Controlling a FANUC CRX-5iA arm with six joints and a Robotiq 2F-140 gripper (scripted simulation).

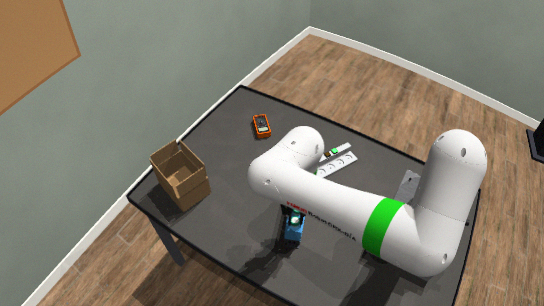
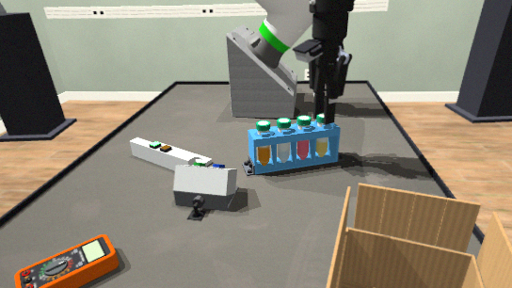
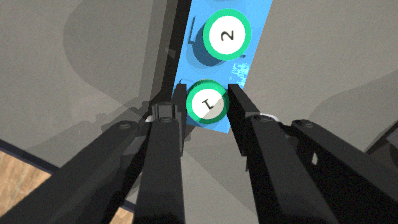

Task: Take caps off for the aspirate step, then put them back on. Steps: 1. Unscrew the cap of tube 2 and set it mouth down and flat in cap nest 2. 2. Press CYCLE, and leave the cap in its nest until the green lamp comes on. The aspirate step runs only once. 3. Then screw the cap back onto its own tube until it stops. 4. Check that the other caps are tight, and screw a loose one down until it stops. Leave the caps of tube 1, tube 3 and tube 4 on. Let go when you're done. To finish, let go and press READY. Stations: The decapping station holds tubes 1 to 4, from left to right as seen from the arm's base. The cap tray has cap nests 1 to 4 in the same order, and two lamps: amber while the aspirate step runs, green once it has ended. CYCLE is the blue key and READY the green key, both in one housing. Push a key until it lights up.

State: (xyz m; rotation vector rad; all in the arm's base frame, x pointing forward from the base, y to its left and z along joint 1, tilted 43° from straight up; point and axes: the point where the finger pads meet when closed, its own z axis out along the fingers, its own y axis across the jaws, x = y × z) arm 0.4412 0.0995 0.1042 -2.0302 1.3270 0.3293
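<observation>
Now: hand 3 cm above the cap 1. From my hand the other things lie so: cap 2: 5 cm to the right, 3 cm below, 1 cm ahead; cap 4: 15 cm to the right, 3 cm below, 3 cm ahead; cap 3: 10 cm to the right, 3 cm below, 2 cm ahead.
</observation>
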